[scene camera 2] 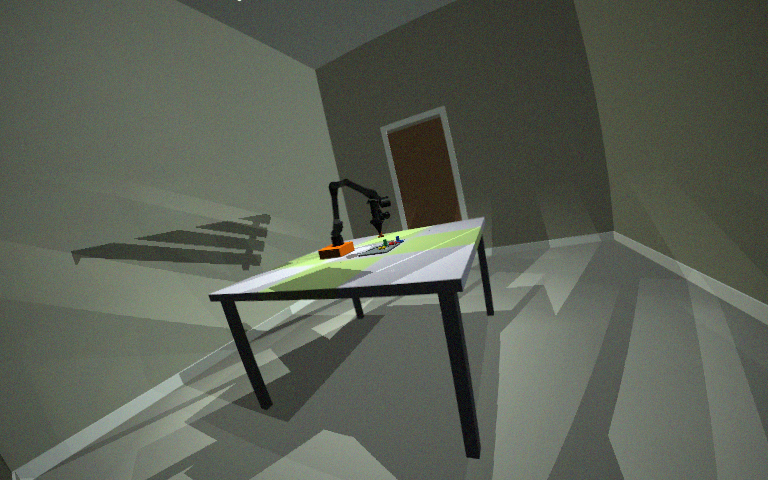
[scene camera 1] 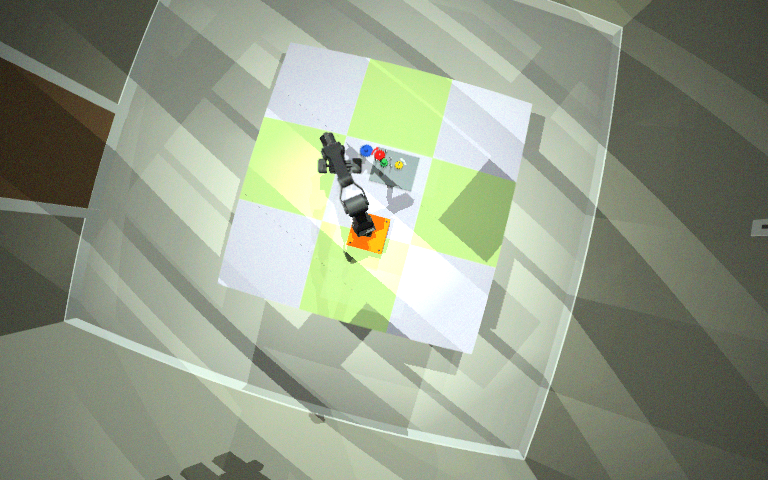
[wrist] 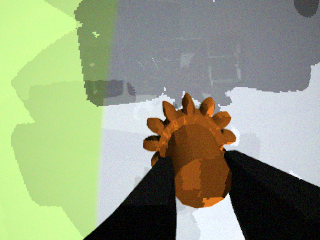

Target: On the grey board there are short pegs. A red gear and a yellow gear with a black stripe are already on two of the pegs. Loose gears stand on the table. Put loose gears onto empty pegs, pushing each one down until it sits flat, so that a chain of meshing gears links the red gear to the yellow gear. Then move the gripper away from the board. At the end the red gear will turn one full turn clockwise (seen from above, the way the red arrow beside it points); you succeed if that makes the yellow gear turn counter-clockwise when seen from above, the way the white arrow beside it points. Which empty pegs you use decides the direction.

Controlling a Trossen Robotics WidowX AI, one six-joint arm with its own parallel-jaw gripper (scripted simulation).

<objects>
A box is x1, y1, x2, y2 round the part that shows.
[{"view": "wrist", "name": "my gripper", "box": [83, 149, 319, 239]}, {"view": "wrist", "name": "orange gear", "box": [143, 92, 236, 207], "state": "held by my gripper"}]
</objects>
